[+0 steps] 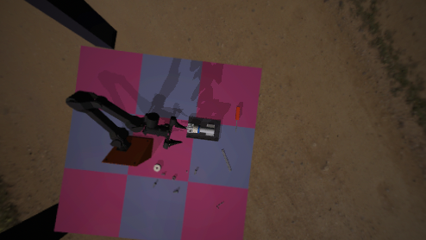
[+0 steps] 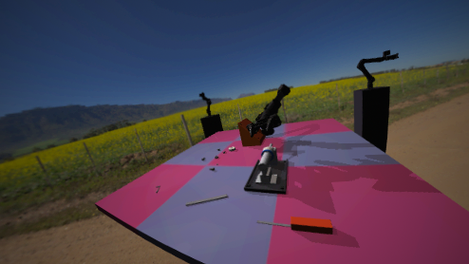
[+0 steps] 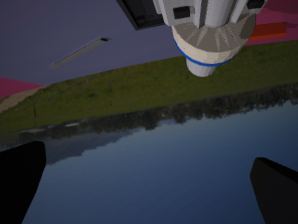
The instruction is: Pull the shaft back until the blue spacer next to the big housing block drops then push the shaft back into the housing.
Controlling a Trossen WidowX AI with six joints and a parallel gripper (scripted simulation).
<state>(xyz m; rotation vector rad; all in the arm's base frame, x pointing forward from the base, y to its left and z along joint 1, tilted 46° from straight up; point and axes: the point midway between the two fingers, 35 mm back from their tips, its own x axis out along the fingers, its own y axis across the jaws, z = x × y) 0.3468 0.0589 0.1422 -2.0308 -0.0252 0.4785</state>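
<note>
The blue spacer is 7 cm ahead of my gripper tip, 5 cm to the left of it and 7 cm below it. From my gripper tip the other things lie so: white ring (18 cm behind, 27 cm to the right, 15 cm below); screwdriver (32 cm ahead, 15 cm to the left, 15 cm below).
</note>
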